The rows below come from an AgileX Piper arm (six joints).
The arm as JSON. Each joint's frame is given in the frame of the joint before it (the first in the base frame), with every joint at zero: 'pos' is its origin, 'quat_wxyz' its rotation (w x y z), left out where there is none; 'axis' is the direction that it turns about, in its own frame. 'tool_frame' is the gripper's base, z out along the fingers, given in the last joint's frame.
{
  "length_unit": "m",
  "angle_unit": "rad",
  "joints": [
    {
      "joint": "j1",
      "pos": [
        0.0,
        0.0,
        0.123
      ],
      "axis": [
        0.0,
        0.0,
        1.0
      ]
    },
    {
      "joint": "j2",
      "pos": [
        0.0,
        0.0,
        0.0
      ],
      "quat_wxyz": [
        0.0,
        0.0,
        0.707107,
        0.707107
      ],
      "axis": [
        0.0,
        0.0,
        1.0
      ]
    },
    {
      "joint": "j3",
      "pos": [
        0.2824,
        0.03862,
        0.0
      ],
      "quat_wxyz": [
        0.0,
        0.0,
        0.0,
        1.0
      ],
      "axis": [
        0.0,
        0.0,
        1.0
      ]
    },
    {
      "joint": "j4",
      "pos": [
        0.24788,
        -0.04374,
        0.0
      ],
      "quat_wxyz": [
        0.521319,
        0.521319,
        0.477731,
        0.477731
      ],
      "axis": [
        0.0,
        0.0,
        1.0
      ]
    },
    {
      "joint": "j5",
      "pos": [
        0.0,
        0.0,
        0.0
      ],
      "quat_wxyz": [
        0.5,
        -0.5,
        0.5,
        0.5
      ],
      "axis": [
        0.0,
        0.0,
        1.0
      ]
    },
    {
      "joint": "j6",
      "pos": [
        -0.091,
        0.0,
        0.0
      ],
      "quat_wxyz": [
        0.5,
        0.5,
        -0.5,
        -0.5
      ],
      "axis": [
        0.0,
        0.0,
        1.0
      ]
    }
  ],
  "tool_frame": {
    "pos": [
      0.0,
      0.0,
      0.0
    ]
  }
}
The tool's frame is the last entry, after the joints.
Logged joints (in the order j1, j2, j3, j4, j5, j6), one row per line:
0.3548, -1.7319, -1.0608, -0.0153, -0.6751, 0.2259
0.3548, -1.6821, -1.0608, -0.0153, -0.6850, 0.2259
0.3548, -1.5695, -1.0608, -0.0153, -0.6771, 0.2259
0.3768, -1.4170, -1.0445, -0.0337, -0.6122, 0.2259
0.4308, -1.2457, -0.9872, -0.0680, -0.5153, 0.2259
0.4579, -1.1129, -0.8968, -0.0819, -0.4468, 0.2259
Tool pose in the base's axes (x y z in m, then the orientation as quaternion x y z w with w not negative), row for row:
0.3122, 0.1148, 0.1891, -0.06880, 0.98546, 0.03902, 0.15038
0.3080, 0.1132, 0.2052, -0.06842, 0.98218, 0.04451, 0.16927
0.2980, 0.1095, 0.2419, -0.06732, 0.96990, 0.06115, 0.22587
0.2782, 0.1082, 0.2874, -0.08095, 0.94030, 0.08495, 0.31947
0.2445, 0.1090, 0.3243, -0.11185, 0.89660, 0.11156, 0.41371
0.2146, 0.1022, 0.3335, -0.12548, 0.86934, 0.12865, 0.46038
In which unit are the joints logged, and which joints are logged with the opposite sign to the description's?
The joints are logged in radians. Opposite sign: j2, j5.
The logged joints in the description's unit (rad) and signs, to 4 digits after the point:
0.3548, 1.7319, -1.0608, -0.0153, 0.6751, 0.2259
0.3548, 1.6821, -1.0608, -0.0153, 0.6850, 0.2259
0.3548, 1.5695, -1.0608, -0.0153, 0.6771, 0.2259
0.3768, 1.4170, -1.0445, -0.0337, 0.6122, 0.2259
0.4308, 1.2457, -0.9872, -0.0680, 0.5153, 0.2259
0.4579, 1.1129, -0.8968, -0.0819, 0.4468, 0.2259

